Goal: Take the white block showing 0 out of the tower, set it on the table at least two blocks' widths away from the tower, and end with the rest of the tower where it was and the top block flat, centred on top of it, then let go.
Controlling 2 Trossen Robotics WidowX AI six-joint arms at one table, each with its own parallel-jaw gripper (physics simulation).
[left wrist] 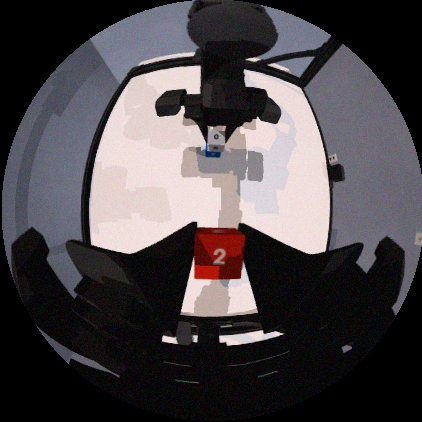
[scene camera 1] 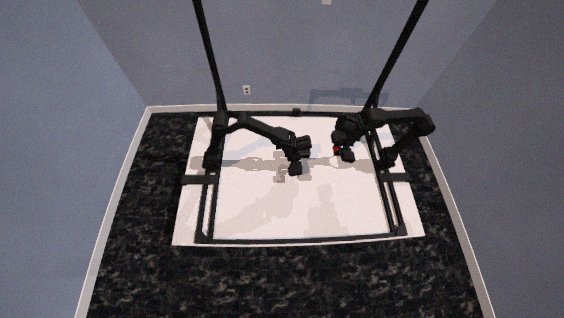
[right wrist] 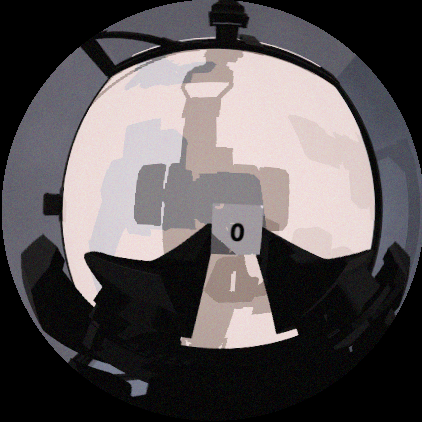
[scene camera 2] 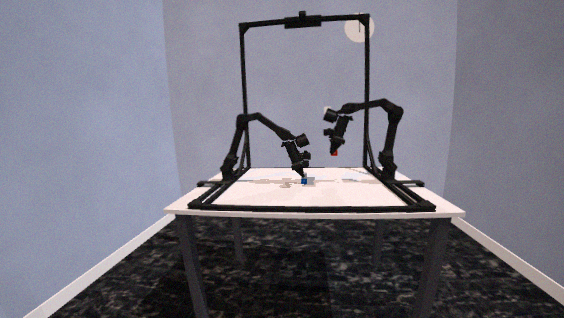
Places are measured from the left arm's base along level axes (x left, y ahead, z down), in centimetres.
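Where they show: left gripper, fingertip midpoint: (left wrist: 217, 227) (scene camera 1: 333, 151) (scene camera 2: 330, 153); right gripper, fingertip midpoint: (left wrist: 215, 141) (scene camera 1: 298, 164) (right wrist: 232, 229) (scene camera 2: 303, 176); left arm's base, origin of the base link: (left wrist: 207, 328) (scene camera 1: 381, 165) (right wrist: 226, 40) (scene camera 2: 388, 178); right arm's base, origin of the base link: (scene camera 1: 213, 166) (scene camera 2: 228, 179).
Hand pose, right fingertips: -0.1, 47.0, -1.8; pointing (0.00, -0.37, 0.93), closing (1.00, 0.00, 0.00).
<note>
Each offset is from my right fingertips to the top centre of the thing, as dx, dy, dz. "*": to the spot under its first point. Level surfaces: height alone.
The white block showing 0 @(+0.0, -0.3, -2.1) (right wrist: 237, 232) (left wrist: 216, 135) is between the fingertips of my right gripper (right wrist: 232, 229) (scene camera 2: 304, 174), which is shut on it. The blue block @(+0.4, -0.3, +0.8) (scene camera 2: 304, 181) (left wrist: 213, 154) is directly under it on the table; I cannot tell whether a small gap separates them. My left gripper (left wrist: 217, 227) (scene camera 2: 334, 151) is shut on the red block showing 2 @(+0.1, -16.8, -14.8) (left wrist: 218, 255) (scene camera 2: 334, 154) (scene camera 1: 336, 150). It holds the red block well above the table, to the right of the tower in the scene views. In scene camera 1 the right gripper hides the tower.
The white table @(dz +3.7) (scene camera 1: 350, 210) (scene camera 2: 360, 192) is edged by a black frame @(* +37.5, +1.5, +1.7) (scene camera 1: 300, 241) (scene camera 2: 310, 208) with upright posts at the back. The two arms' wrists are fairly near each other over the table's back half. Arm shadows lie across the table top.
</note>
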